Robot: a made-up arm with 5 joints. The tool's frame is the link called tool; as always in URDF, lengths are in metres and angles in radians. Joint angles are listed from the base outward.
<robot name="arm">
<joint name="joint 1" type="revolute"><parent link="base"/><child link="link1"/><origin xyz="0 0 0.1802"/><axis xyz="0 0 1"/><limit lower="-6.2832" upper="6.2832"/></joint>
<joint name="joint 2" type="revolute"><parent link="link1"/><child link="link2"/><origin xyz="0 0 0" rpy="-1.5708 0 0"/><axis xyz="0 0 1"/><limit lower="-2.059" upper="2.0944"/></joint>
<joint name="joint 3" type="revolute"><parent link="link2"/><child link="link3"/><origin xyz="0.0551 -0.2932 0"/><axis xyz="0 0 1"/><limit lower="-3.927" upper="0.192"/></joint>
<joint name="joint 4" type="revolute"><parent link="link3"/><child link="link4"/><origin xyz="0.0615 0.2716 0"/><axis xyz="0 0 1"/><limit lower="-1.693" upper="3.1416"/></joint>
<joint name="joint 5" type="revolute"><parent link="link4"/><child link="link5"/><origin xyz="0.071 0.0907 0" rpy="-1.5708 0 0"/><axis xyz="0 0 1"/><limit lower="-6.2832" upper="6.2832"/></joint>
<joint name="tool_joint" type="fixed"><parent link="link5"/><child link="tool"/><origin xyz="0 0 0"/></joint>
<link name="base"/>
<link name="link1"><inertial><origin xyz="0.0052 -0.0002 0.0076"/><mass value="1.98"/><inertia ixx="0.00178" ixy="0" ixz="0" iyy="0.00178" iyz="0" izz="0.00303"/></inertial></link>
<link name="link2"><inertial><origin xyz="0.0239 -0.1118 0.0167"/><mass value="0.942"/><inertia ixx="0.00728" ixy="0.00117" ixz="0" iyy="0.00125" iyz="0" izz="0.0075"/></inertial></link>
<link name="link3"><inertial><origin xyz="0.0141 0.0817 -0.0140"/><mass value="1.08"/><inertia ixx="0.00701" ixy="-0.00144" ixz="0" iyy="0.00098" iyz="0" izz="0.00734"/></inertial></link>
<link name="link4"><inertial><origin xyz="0.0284 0.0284 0.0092"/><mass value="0.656"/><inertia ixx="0.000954" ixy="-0.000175" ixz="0" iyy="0.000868" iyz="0" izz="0.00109"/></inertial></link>
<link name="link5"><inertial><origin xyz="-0.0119 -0.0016 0.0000"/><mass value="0.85"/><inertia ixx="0.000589" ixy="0" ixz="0" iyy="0.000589" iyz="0" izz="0.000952"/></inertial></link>
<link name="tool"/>
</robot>
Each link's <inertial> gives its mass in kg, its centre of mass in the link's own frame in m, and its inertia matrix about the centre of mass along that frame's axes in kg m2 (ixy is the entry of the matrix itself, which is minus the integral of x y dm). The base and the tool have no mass. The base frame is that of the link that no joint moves.
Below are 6 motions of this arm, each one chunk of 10 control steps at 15 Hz.
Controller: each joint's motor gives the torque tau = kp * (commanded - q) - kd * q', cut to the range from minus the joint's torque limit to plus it. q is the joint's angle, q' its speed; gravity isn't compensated. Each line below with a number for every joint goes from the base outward.
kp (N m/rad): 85 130 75 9.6 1.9
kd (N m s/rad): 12 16 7.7 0.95 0.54
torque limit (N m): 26 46 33 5 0.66
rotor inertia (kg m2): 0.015 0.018 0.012 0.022 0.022
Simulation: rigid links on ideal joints. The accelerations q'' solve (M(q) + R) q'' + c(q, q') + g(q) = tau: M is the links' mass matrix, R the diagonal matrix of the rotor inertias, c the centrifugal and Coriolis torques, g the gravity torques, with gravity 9.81 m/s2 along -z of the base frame. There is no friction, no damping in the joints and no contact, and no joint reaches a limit. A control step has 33 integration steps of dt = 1/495 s. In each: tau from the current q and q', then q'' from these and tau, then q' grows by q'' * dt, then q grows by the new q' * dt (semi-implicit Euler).
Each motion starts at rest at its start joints. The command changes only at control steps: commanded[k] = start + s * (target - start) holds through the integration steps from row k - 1 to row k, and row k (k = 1, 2, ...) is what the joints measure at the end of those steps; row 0 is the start. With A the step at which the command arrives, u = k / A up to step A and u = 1 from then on. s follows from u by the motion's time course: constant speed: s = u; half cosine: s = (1 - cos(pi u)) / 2; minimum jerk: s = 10 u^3 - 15 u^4 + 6 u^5; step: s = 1 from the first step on.
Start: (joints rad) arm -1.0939 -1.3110 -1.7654 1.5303 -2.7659
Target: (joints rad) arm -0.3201 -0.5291 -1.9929 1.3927 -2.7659
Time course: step
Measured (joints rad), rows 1 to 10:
1: -0.8704 -1.1150 -1.9478 1.5147 -2.7660
2: -0.6298 -0.9018 -1.9967 1.4080 -2.7546
3: -0.5034 -0.7402 -1.9801 1.4044 -2.7454
4: -0.4325 -0.6315 -1.9505 1.4599 -2.7426
5: -0.3896 -0.5676 -1.9303 1.5135 -2.7427
6: -0.3630 -0.5357 -1.9238 1.5411 -2.7436
7: -0.3465 -0.5232 -1.9265 1.5459 -2.7445
8: -0.3364 -0.5203 -1.9327 1.5397 -2.7451
9: -0.3301 -0.5211 -1.9386 1.5318 -2.7454
10: -0.3263 -0.5227 -1.9429 1.5263 -2.7454

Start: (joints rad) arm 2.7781 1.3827 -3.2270 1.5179 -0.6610
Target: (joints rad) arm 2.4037 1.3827 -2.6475 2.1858 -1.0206
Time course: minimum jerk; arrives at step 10
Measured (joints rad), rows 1 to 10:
1: 2.7775 1.4042 -3.2120 1.5298 -0.6610
2: 2.7732 1.4369 -3.1714 1.5743 -0.6627
3: 2.7598 1.4626 -3.1146 1.6373 -0.6699
4: 2.7320 1.4772 -3.0424 1.7120 -0.6861
5: 2.6882 1.4840 -2.9559 1.7980 -0.7134
6: 2.6309 1.4874 -2.8611 1.8916 -0.7515
7: 2.5672 1.4905 -2.7687 1.9833 -0.7974
8: 2.5068 1.4936 -2.6910 2.0603 -0.8463
9: 2.4585 1.4958 -2.6373 2.1126 -0.8926
10: 2.4270 1.4959 -2.6084 2.1375 -0.9321

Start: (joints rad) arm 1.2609 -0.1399 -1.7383 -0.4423 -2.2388
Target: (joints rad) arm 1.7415 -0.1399 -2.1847 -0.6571 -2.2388
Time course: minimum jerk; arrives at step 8
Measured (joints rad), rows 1 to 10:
1: 1.2635 -0.1332 -1.7224 -0.4536 -2.2368
2: 1.2800 -0.1167 -1.7198 -0.4499 -2.2304
3: 1.3208 -0.1000 -1.7487 -0.4458 -2.2216
4: 1.3877 -0.0880 -1.8112 -0.4618 -2.2132
5: 1.4724 -0.0835 -1.8964 -0.5032 -2.2077
6: 1.5580 -0.0875 -1.9859 -0.5631 -2.2065
7: 1.6272 -0.0983 -2.0605 -0.6278 -2.2092
8: 1.6722 -0.1115 -2.1097 -0.6828 -2.2145
9: 1.6991 -0.1210 -2.1372 -0.7189 -2.2204
10: 1.7155 -0.1253 -2.1503 -0.7363 -2.2254

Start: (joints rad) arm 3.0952 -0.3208 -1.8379 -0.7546 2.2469
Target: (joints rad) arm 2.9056 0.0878 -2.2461 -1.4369 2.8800
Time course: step
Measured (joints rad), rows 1 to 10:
1: 3.0247 -0.1678 -2.0399 -1.0481 2.3090
2: 2.9798 -0.0520 -2.1284 -1.3416 2.4270
3: 2.9516 0.0266 -2.1650 -1.4933 2.5355
4: 2.9338 0.0761 -2.1815 -1.5513 2.6218
5: 2.9228 0.1039 -2.1911 -1.5670 2.6876
6: 2.9160 0.1177 -2.1982 -1.5682 2.7371
7: 2.9118 0.1239 -2.2034 -1.5663 2.7742
8: 2.9093 0.1263 -2.2072 -1.5647 2.8020
9: 2.9078 0.1271 -2.2096 -1.5640 2.8227
10: 2.9069 0.1274 -2.2111 -1.5638 2.8381

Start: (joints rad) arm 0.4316 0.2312 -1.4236 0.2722 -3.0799
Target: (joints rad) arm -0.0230 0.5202 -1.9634 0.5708 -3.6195
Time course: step
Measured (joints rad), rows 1 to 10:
1: 0.3308 0.3669 -1.6555 0.4298 -3.1523
2: 0.1922 0.4684 -1.7757 0.5538 -3.2560
3: 0.0906 0.5355 -1.8243 0.6377 -3.3384
4: 0.0286 0.5773 -1.8441 0.6886 -3.4013
5: -0.0042 0.6007 -1.8544 0.7125 -3.4504
6: -0.0191 0.6118 -1.8621 0.7179 -3.4896
7: -0.0244 0.6159 -1.8687 0.7139 -3.5209
8: -0.0253 0.6165 -1.8740 0.7074 -3.5458
9: -0.0248 0.6159 -1.8777 0.7020 -3.5654
10: -0.0241 0.6152 -1.8798 0.6989 -3.5806

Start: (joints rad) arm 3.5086 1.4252 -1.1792 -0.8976 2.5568
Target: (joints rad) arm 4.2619 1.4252 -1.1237 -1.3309 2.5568
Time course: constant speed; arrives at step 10
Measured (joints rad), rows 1 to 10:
1: 3.5294 1.4461 -1.1794 -0.8848 2.5588
2: 3.5743 1.4698 -1.1676 -0.8617 2.5589
3: 3.6336 1.4856 -1.1572 -0.8627 2.5568
4: 3.7002 1.4930 -1.1509 -0.8899 2.5541
5: 3.7705 1.4951 -1.1472 -0.9326 2.5518
6: 3.8430 1.4948 -1.1440 -0.9801 2.5501
7: 3.9167 1.4940 -1.1402 -1.0270 2.5487
8: 3.9912 1.4935 -1.1357 -1.0718 2.5474
9: 4.0661 1.4932 -1.1306 -1.1150 2.5462
10: 4.1412 1.4931 -1.1254 -1.1575 2.5451

